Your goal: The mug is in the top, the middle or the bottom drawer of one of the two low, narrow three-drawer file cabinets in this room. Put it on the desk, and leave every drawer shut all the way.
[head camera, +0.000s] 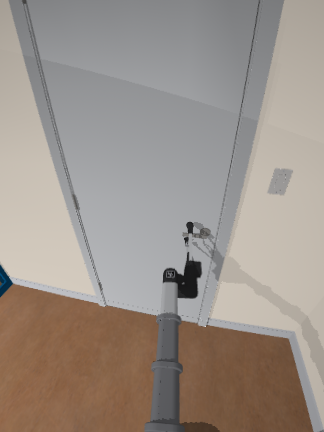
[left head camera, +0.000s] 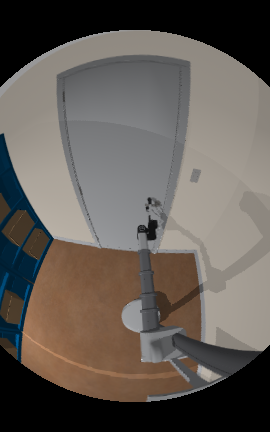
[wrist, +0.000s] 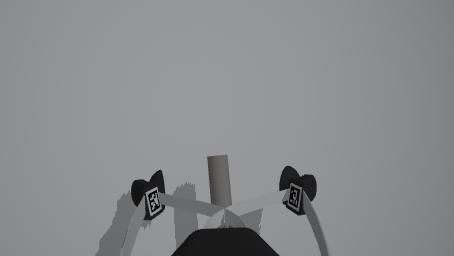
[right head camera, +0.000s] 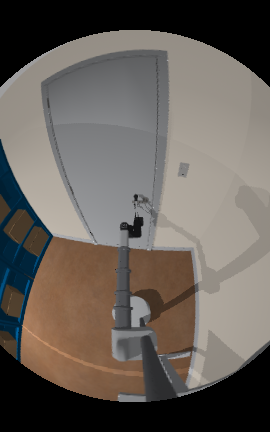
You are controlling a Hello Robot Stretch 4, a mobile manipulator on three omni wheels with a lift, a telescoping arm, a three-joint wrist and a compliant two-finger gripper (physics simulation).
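Where they show: gripper, fingertip midpoint: (head camera: 188, 229) (left head camera: 147, 201) (right head camera: 135, 198); robot's base, origin of the base link: (left head camera: 139, 314) (right head camera: 131, 311).
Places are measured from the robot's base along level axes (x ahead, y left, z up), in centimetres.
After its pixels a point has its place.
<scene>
The grey door (head camera: 150, 150) @(y 10.2, x 92.3, z 129.2 cm) (left head camera: 125, 150) @(y 9.5, x 92.2, z 133.8 cm) (right head camera: 105, 150) @(y 11.4, x 92.5, z 132.6 cm) (wrist: 225, 75) @(y 2.9, x 91.3, z 92.5 cm) stands shut in front of me. Its lever handle (wrist: 218, 175) @(y -6.9, x 84.9, z 89.4 cm) shows as a grey-brown bar, and its round base (head camera: 205, 233) @(y -16.7, x 86.1, z 90.6 cm) is near the door's right edge. My gripper (head camera: 189, 233) @(y -8.4, x 88.0, z 91.1 cm) (wrist: 227, 183) @(y -8.4, x 88.0, z 91.1 cm) is open at the handle, with the bar showing between the spread fingers and no finger gripping it. The gripper also shows small in the left head view (left head camera: 149, 204) @(y -8.4, x 80.0, z 94.5 cm) and the right head view (right head camera: 135, 200) @(y -8.5, x 80.7, z 94.7 cm). The mug, the desk and the file cabinets do not show in these views.
A blue shelf rack (head camera: 4, 282) @(y 152.7, x 107.5, z 4.8 cm) with brown boxes (left head camera: 19, 227) @(y 157.5, x 77.4, z 68.4 cm) (right head camera: 19, 226) @(y 157.6, x 76.9, z 67.8 cm) stands at the left. A wall plate (head camera: 280, 181) @(y -44.5, x 86.0, z 119.7 cm) (left head camera: 195, 175) @(y -44.7, x 86.0, z 119.4 cm) (right head camera: 183, 170) @(y -44.9, x 86.0, z 118.7 cm) is right of the door. The right-hand wall meets the door wall in a corner near my arm.
</scene>
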